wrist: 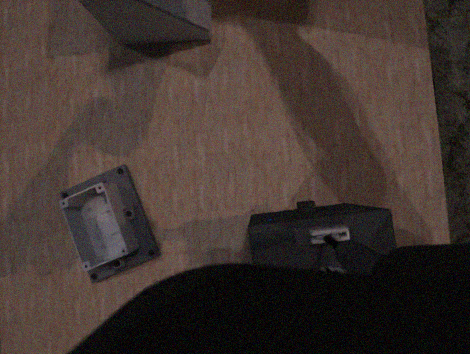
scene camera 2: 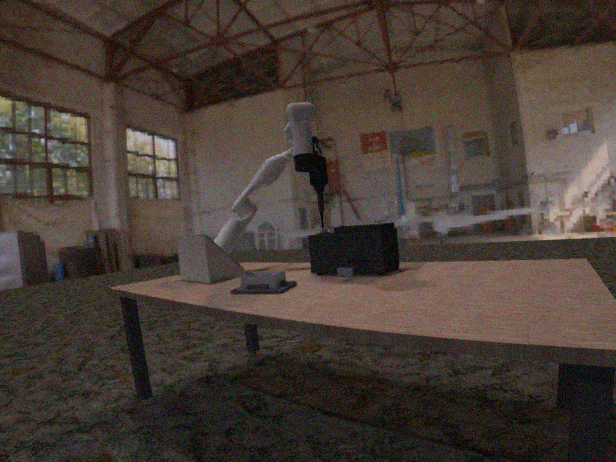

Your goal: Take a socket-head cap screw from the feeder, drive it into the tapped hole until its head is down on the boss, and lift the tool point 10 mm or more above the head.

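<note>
The powered screwdriver [scene camera 2: 322,228] [wrist: 328,240] is black and points down, its thin tip at the top of the feeder. The feeder [scene camera 2: 355,252] [wrist: 280,237] is a black box with a pale metal pick-up plate [wrist: 343,234] on top. The tip appears over or at this plate; whether it touches or carries a screw is too dark and small to tell. The grey open housing [scene camera 2: 270,278] [wrist: 121,215] stands on a dark base plate [scene camera 2: 290,286] [wrist: 145,235], apart from the feeder. Small dark holes show on both; which one is the tapped hole, I cannot tell.
A grey wedge-shaped block [scene camera 2: 194,260] [wrist: 160,30] stands behind the housing. The white arm [scene camera 2: 265,175] reaches over from behind. A small tab [scene camera 2: 345,272] [wrist: 306,205] juts from the feeder's side. The wooden table [scene camera 2: 475,300] [wrist: 210,125] has its edge at the right of the wrist view.
</note>
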